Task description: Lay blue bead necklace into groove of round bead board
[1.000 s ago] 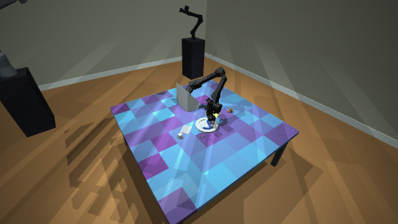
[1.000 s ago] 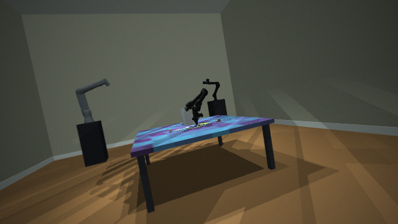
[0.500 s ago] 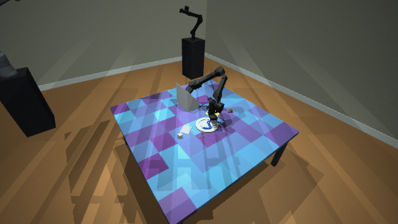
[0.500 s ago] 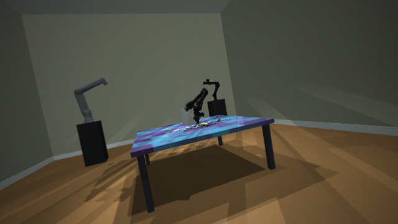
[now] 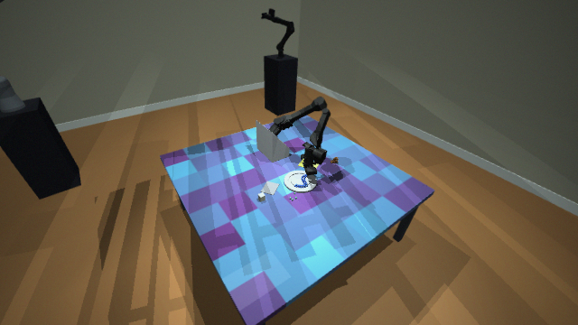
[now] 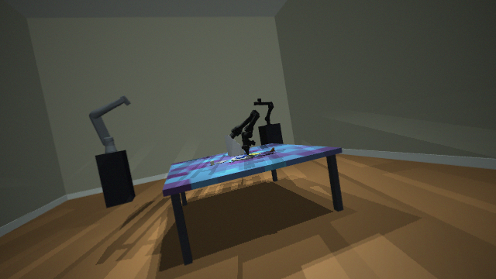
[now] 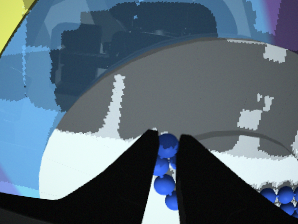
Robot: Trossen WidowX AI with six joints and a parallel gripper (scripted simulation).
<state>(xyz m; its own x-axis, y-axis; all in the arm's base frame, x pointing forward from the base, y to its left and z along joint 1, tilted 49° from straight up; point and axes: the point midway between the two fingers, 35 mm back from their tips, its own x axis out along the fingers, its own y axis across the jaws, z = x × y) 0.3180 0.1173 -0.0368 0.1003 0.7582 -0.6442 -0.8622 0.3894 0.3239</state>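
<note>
Now: the round white bead board 7 cm to the right of my gripper tip, 1 cm below it and 1 cm ahead of it. Round my gripper tip: cream cube 34 cm to the right, 1 cm behind; then yellow patch 10 cm to the left, 9 cm behind, 2 cm below; then flat grey square 25 cm to the right, 6 cm behind, 2 cm below.
</note>
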